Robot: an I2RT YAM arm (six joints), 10 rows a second.
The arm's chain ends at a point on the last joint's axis. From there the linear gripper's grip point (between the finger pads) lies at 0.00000 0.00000 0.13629 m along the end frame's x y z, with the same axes.
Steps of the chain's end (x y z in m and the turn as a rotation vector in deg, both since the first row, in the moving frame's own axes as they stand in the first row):
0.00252, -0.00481, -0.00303, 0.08, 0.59, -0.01
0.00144, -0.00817, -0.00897, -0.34, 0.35, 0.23
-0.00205, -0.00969, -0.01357, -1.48, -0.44, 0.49
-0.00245, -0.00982, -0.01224, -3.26, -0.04, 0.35
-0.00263, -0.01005, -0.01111, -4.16, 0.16, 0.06
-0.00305, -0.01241, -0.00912, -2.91, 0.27, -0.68
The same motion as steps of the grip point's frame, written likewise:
0.00392, -0.00500, -0.00304, 0.08, 0.59, -0.01
0.00227, -0.00736, -0.00897, -0.34, 0.35, 0.23
-0.00311, -0.00617, -0.01362, -1.48, -0.44, 0.49
-0.00257, -0.00207, -0.01246, -3.26, -0.04, 0.35
-0.00225, -0.00016, -0.01147, -4.16, 0.16, 0.06
-0.00237, -0.00549, -0.00930, -2.91, 0.27, -0.68

